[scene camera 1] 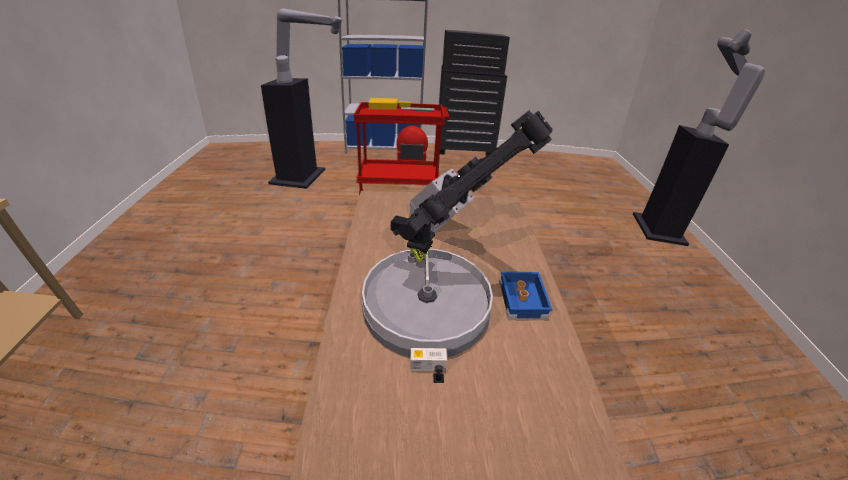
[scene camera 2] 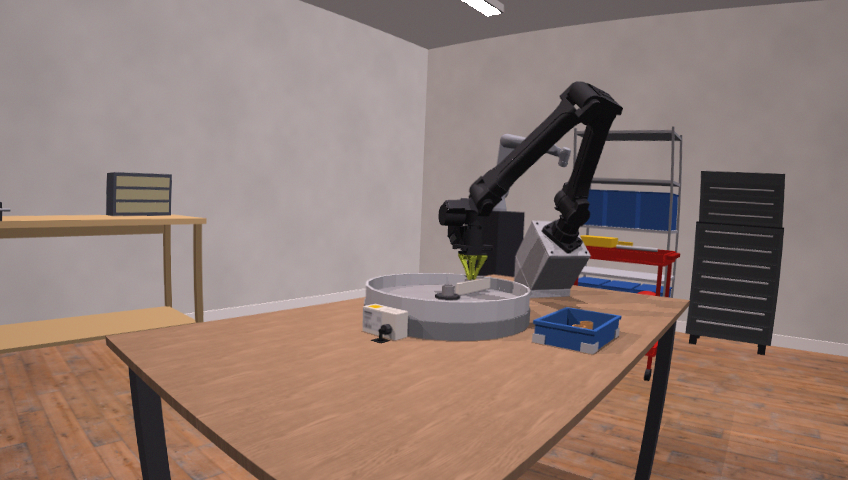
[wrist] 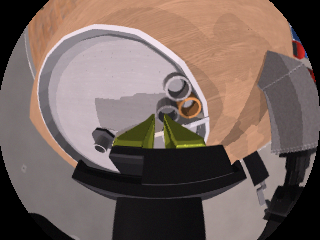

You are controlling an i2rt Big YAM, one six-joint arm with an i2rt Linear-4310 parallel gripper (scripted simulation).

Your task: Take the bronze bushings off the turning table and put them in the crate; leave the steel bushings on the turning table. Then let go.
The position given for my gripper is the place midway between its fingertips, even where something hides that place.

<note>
I see my gripper [scene camera 2: 471, 279], a crate [scene camera 2: 605, 326] and a turning table [scene camera 1: 395, 297].
My gripper shows as well in the wrist view [wrist: 159, 117]. The crate shows as well in scene camera 1 [scene camera 1: 537, 305]. The turning table is seen too in scene camera 2 [scene camera 2: 428, 292].
</note>
